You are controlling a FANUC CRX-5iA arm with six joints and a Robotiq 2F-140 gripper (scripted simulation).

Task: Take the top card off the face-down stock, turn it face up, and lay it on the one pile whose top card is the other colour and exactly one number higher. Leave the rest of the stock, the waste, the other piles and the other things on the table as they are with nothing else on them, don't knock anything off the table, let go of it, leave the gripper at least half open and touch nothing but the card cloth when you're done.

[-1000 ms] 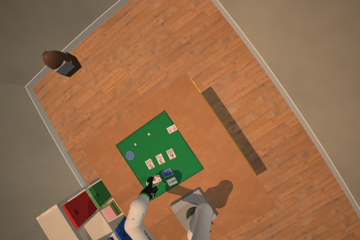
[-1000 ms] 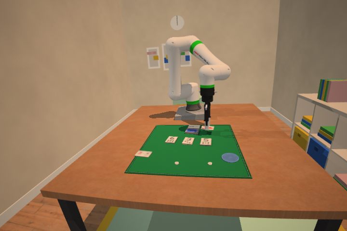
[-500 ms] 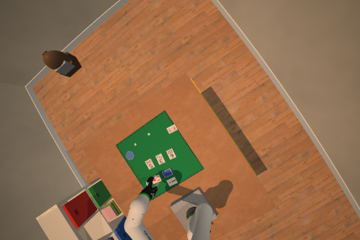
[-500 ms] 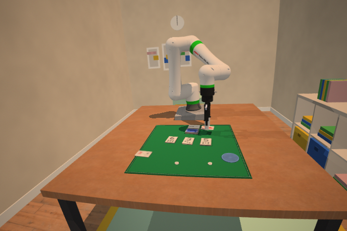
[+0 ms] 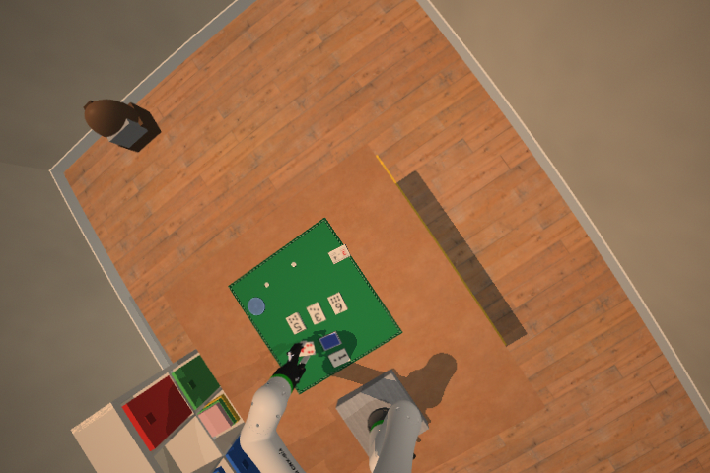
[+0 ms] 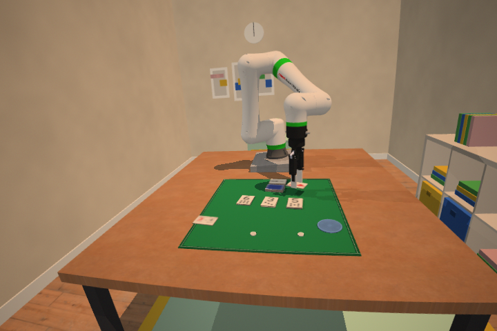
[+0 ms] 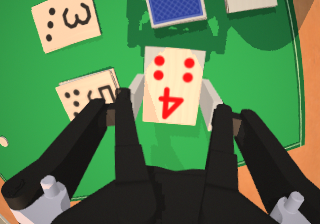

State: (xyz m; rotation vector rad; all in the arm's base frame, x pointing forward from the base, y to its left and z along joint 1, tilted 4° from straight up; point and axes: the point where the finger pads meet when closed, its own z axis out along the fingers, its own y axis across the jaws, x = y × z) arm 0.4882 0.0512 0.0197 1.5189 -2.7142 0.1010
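Now: the black 5 card 120 mm ahead of my hand, 30 mm to the right of it and 60 mm below it. Also, from my hand: green card cloth 120 mm ahead, 130 mm to the right, 80 mm below; then black 3 card 90 mm ahead, 140 mm to the right, 70 mm below.
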